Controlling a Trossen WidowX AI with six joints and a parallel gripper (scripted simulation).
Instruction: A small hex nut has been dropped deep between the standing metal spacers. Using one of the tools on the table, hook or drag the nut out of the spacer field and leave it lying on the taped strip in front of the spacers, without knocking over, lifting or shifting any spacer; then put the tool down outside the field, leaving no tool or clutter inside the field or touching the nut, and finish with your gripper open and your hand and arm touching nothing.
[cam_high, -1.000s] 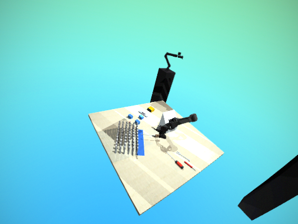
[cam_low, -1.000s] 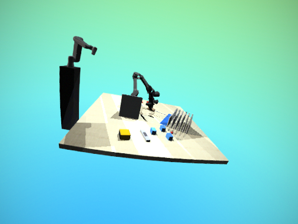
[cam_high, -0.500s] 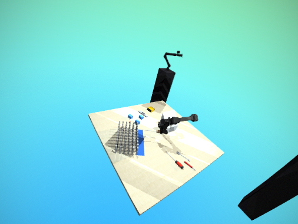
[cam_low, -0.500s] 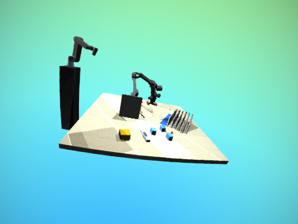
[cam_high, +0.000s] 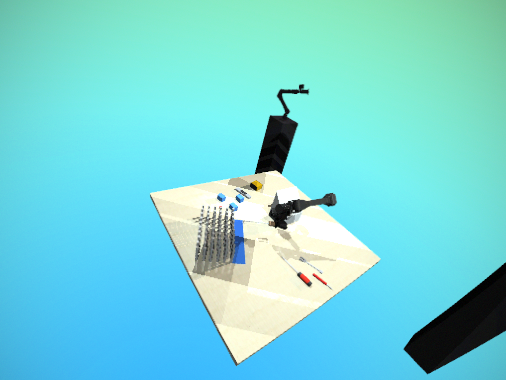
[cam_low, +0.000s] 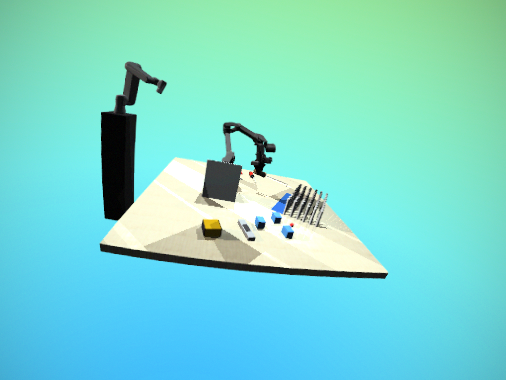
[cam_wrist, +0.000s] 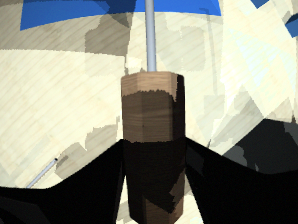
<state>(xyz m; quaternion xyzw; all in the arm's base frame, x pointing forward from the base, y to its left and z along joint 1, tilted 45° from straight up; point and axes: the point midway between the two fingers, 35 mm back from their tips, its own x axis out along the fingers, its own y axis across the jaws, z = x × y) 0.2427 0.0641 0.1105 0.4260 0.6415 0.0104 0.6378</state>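
Now: the wooden-handled tool 90 mm ahead of my gripper tip and 60 mm to the right of it. From my gripper tip the other things lie so: grey forked tool 310 mm to the left, 140 mm below, 130 mm behind; then blue taped strip 210 mm ahead, 140 mm below, 90 mm to the right; then red tool 460 mm to the left, 130 mm below, 110 mm behind.
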